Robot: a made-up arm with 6 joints.
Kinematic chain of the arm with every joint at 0, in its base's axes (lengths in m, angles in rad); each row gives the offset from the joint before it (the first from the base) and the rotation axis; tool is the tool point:
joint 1: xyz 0 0 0.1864 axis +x
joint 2: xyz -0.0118 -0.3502 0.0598 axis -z
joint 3: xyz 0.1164 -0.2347 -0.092 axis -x
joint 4: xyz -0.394 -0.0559 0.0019 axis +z
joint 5: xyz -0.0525 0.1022 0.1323 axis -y
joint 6: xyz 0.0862 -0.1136 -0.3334 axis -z
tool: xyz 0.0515 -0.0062 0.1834
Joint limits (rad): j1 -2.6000..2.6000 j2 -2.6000..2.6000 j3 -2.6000..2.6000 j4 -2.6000..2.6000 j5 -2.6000..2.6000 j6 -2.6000..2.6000
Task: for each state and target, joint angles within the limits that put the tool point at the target. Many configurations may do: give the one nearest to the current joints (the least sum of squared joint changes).
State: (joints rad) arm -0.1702 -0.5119 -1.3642 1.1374 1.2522 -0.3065
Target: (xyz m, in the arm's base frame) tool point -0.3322 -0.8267 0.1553
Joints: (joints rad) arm 0.0524 0.1266 -1.5162 1.3162 1.6429 -0.3822
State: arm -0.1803 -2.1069 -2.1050 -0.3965 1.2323 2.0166
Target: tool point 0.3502 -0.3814 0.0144
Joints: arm -0.1603 -2.1552 -2.0280 -0.3893 1.2865 2.0089
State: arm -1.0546 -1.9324 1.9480 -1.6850 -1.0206 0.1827
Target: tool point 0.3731 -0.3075 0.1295
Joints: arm -0.2844 -2.4623 1.8960 -1.8413 -1.4077 0.1623
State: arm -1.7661 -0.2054 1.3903 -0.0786 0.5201 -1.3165
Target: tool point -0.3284 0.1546 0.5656
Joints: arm -1.9998 0.6552 1.3990 0.0157 0.1266 -1.4721
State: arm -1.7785 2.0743 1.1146 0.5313 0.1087 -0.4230
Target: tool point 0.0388 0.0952 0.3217
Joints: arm -2.0918 2.5192 1.0028 0.5228 0.7696 -0.3933
